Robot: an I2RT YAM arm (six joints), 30 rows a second.
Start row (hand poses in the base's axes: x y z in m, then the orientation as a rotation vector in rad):
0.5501 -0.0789 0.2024 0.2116 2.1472 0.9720
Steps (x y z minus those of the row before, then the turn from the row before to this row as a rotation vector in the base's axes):
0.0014 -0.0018 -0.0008 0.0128 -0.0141 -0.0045
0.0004 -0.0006 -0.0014 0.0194 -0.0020 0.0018
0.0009 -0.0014 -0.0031 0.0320 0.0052 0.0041
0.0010 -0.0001 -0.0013 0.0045 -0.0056 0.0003
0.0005 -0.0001 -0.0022 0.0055 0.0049 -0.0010
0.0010 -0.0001 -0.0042 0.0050 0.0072 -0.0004
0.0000 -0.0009 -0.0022 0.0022 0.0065 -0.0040
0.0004 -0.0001 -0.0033 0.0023 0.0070 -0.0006
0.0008 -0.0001 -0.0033 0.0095 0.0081 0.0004
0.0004 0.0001 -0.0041 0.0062 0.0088 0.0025
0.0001 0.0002 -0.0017 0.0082 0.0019 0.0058
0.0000 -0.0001 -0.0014 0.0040 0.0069 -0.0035
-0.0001 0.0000 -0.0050 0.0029 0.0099 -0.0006
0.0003 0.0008 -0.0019 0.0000 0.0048 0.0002
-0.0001 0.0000 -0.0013 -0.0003 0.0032 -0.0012
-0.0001 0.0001 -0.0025 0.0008 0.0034 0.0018
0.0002 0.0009 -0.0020 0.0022 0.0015 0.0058
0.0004 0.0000 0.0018 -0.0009 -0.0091 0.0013
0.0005 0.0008 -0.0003 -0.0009 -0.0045 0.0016
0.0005 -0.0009 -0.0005 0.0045 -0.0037 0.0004
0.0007 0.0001 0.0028 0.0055 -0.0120 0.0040
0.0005 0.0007 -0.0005 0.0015 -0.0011 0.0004
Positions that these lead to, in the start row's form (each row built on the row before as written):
0.5515 -0.0807 0.2016 0.2151 2.1273 0.9821
0.5519 -0.0813 0.2002 0.2217 2.1172 1.0039
0.5528 -0.0827 0.1971 0.2361 2.1082 1.0412
0.5538 -0.0828 0.1958 0.2348 2.1011 1.0457
0.5543 -0.0829 0.1936 0.2413 2.1025 1.0514
0.5553 -0.0830 0.1894 0.2483 2.1064 1.0571
0.5553 -0.0839 0.1872 0.2572 2.1098 1.0577
0.5557 -0.0840 0.1839 0.2630 2.1147 1.0604
0.5565 -0.0841 0.1806 0.2719 2.1175 1.0715
0.5569 -0.0840 0.1765 0.2775 2.1232 1.0803
0.5570 -0.0838 0.1748 0.2765 2.1229 1.0927
0.5570 -0.0839 0.1734 0.2862 2.1258 1.0956
0.5569 -0.0839 0.1684 0.2942 2.1329 1.0991
0.5572 -0.0831 0.1665 0.2969 2.1372 1.0995
0.5571 -0.0831 0.1652 0.3000 2.1397 1.0987
0.5570 -0.0830 0.1627 0.3006 2.1430 1.1008
0.5572 -0.0821 0.1607 0.2965 2.1454 1.1066
0.5576 -0.0821 0.1625 0.2892 2.1383 1.1057
0.5581 -0.0813 0.1622 0.2844 2.1354 1.1053
0.5586 -0.0822 0.1617 0.2838 2.1301 1.1102
0.5593 -0.0821 0.1645 0.2749 2.1182 1.1175
0.5598 -0.0814 0.1640 0.2745 2.1166 1.1193

